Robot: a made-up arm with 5 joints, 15 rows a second.
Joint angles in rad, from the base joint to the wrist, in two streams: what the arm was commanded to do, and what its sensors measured. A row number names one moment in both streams.
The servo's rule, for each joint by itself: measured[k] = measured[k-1] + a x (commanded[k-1-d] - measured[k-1]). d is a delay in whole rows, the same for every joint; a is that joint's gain. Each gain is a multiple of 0.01, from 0.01 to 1. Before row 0 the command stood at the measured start. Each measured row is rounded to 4 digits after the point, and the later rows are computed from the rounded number. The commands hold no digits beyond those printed.
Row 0, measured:
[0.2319 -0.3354 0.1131 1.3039 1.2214]
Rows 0 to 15, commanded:
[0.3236 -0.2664 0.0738 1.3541 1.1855]
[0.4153 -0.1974 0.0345 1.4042 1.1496]
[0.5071 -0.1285 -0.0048 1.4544 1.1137]
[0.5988 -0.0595 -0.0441 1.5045 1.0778]
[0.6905 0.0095 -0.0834 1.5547 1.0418]
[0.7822 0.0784 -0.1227 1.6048 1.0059]
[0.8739 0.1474 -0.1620 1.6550 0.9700]
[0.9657 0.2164 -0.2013 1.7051 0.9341]
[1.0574 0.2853 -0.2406 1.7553 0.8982]
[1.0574 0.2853 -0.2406 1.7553 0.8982]
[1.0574 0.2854 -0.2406 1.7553 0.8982]
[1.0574 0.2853 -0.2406 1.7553 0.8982]
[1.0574 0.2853 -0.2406 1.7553 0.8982]
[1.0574 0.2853 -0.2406 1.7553 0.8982]
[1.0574 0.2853 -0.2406 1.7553 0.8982]
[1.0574 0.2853 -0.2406 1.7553 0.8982]
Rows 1 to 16, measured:
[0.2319 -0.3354 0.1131 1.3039 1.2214]
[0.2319 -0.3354 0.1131 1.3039 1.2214]
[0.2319 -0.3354 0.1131 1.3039 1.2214]
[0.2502 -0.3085 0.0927 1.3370 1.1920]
[0.2832 -0.2652 0.0624 1.3814 1.1572]
[0.3280 -0.2119 0.0275 1.4296 1.1215]
[0.3822 -0.1525 -0.0097 1.4790 1.0857]
[0.4439 -0.0893 -0.0480 1.5290 1.0497]
[0.5116 -0.0239 -0.0868 1.5790 1.0138]
[0.5841 0.0429 -0.1259 1.6292 0.9779]
[0.6604 0.1106 -0.1651 1.6793 0.9420]
[0.7398 0.1787 -0.2044 1.7295 0.9061]
[0.8033 0.2203 -0.2232 1.7465 0.8996]
[0.8541 0.2457 -0.2322 1.7523 0.8985]
[0.8948 0.2611 -0.2366 1.7543 0.8983]
[0.9273 0.2705 -0.2387 1.7550 0.8982]
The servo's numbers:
d 3
a 0.20 0.39 0.52 0.66 0.82

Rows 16 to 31, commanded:
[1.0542 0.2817 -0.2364 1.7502 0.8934]
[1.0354 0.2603 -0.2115 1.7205 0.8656]
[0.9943 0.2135 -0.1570 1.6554 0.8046]
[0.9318 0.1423 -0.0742 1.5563 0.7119]
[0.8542 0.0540 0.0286 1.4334 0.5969]
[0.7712 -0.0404 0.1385 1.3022 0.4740]
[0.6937 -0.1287 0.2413 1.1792 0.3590]
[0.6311 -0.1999 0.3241 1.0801 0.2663]
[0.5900 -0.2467 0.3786 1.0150 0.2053]
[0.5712 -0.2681 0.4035 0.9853 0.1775]
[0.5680 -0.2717 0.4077 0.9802 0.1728]
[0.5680 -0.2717 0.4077 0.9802 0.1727]
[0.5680 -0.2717 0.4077 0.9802 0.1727]
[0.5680 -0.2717 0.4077 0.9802 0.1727]
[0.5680 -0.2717 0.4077 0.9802 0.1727]
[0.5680 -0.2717 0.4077 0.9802 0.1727]
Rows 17 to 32, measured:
[0.9533 0.2763 -0.2397 1.7552 0.8982]
[0.9741 0.2798 -0.2402 1.7553 0.8982]
[0.9908 0.2819 -0.2404 1.7553 0.8982]
[1.0035 0.2818 -0.2383 1.7519 0.8943]
[1.0099 0.2734 -0.2244 1.7312 0.8708]
[1.0068 0.2500 -0.1894 1.6812 0.8165]
[0.9918 0.2080 -0.1295 1.5988 0.7307]
[0.9643 0.1479 -0.0473 1.4896 0.6210]
[0.9257 0.0745 0.0493 1.3659 0.5005]
[0.8793 -0.0047 0.1491 1.2427 0.3845]
[0.8297 -0.0808 0.2401 1.1354 0.2876]
[0.7818 -0.1455 0.3121 1.0559 0.2201]
[0.7397 -0.1933 0.3596 1.0093 0.1852]
[0.7054 -0.2239 0.3846 0.9901 0.1750]
[0.6779 -0.2425 0.3966 0.9836 0.1731]
[0.6559 -0.2539 0.4024 0.9814 0.1728]

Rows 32 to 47, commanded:
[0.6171 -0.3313 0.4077 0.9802 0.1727]
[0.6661 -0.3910 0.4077 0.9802 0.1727]
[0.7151 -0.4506 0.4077 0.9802 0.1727]
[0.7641 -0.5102 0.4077 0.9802 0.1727]
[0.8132 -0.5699 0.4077 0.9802 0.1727]
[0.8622 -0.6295 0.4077 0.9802 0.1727]
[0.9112 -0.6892 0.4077 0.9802 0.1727]
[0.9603 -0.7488 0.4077 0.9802 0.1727]
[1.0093 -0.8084 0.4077 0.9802 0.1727]
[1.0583 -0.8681 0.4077 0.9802 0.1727]
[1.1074 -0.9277 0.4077 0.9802 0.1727]
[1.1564 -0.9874 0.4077 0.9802 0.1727]
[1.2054 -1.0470 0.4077 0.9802 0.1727]
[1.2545 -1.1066 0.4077 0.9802 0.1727]
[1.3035 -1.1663 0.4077 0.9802 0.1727]
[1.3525 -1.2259 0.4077 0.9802 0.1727]
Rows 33 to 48, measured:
[0.6383 -0.2608 0.4052 0.9806 0.1727]
[0.6242 -0.2651 0.4065 0.9803 0.1727]
[0.6130 -0.2677 0.4071 0.9802 0.1727]
[0.6138 -0.2925 0.4074 0.9802 0.1727]
[0.6243 -0.3309 0.4076 0.9802 0.1727]
[0.6425 -0.3776 0.4077 0.9802 0.1727]
[0.6668 -0.4293 0.4077 0.9802 0.1727]
[0.6961 -0.4841 0.4077 0.9802 0.1727]
[0.7293 -0.5408 0.4077 0.9802 0.1727]
[0.7657 -0.5987 0.4077 0.9802 0.1727]
[0.8046 -0.6572 0.4077 0.9802 0.1727]
[0.8455 -0.7162 0.4077 0.9802 0.1727]
[0.8881 -0.7754 0.4077 0.9802 0.1727]
[0.9320 -0.8348 0.4077 0.9802 0.1727]
[0.9769 -0.8943 0.4077 0.9802 0.1727]
[1.0226 -0.9539 0.4077 0.9802 0.1727]

